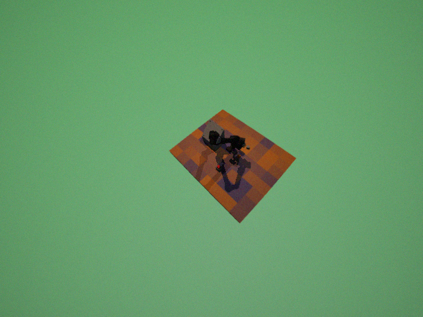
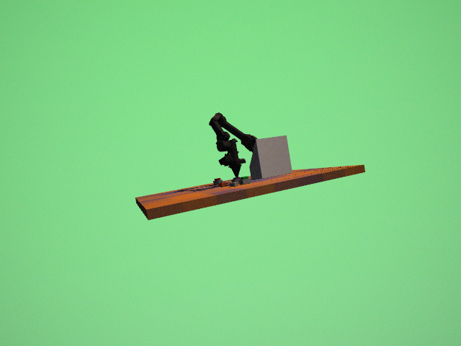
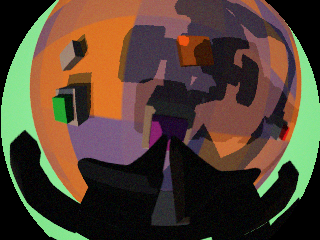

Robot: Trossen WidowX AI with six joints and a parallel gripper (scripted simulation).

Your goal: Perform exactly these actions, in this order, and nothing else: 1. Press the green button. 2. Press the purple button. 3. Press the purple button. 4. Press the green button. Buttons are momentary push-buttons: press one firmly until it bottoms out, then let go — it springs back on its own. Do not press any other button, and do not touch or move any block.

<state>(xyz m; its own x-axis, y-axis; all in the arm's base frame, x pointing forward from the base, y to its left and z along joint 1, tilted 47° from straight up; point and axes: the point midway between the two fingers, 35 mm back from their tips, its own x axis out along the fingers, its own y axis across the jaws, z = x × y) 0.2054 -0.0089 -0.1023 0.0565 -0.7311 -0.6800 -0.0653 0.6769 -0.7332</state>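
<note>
Right now the purple button is 10 mm below my gripper tip. The rest, counted from my gripper tip: orange block 90 mm ahead, 30 mm below, 10 mm to the right; then small grey block 150 mm to the left, 70 mm ahead, 30 mm below; then green button 140 mm to the left, 10 mm ahead.
</note>
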